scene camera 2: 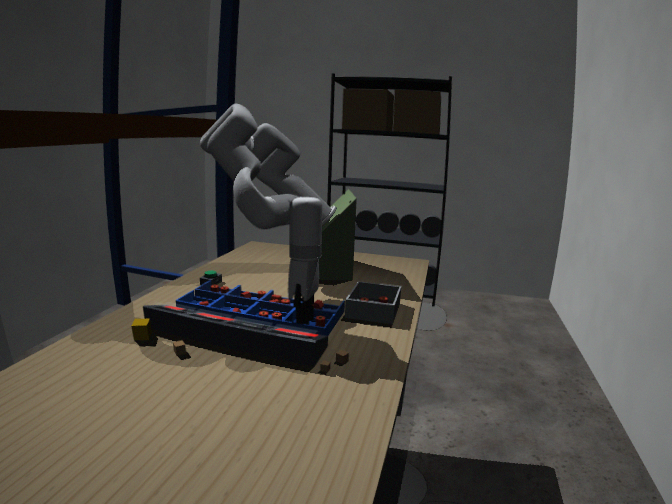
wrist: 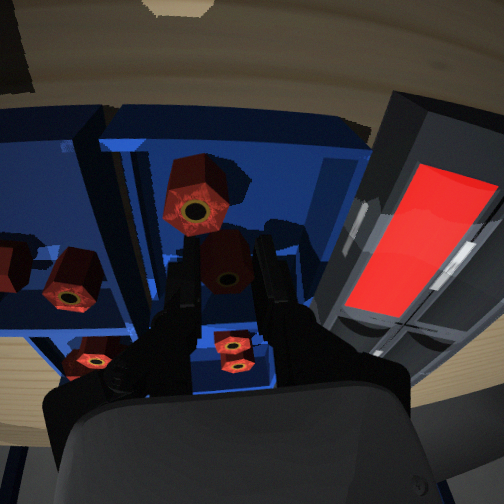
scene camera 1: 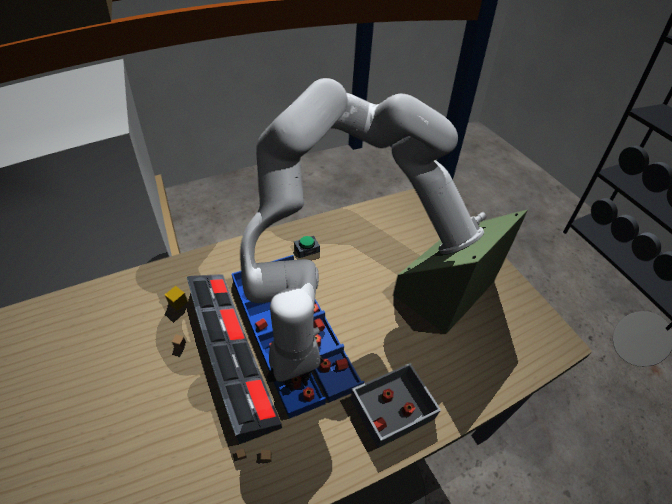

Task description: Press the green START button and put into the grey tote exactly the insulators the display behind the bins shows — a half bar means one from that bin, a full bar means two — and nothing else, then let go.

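My gripper [wrist: 226, 252] [scene camera 1: 293, 336] is down in the end bin of the blue bin tray, the bin nearest the grey tote [scene camera 1: 395, 409]. Its fingers are closed against both sides of a red hexagonal insulator [wrist: 227, 262]. A second insulator [wrist: 195, 200] lies just beyond it in the same bin. The tote holds three red insulators. The display [scene camera 1: 233, 352] behind the bins shows a short red bar at the far end, a long bar second, none third, and a long bar [wrist: 420, 245] at this bin. The green START button [scene camera 1: 307, 241] stands beyond the tray.
A yellow cube [scene camera 1: 174, 295] and a small brown cube [scene camera 1: 178, 341] lie behind the display. Two more brown cubes [scene camera 1: 252, 456] lie near the table's front edge. The arm's green base [scene camera 1: 455, 276] stands right of the tray. A shelf rack [scene camera 2: 388, 179] is off the table.
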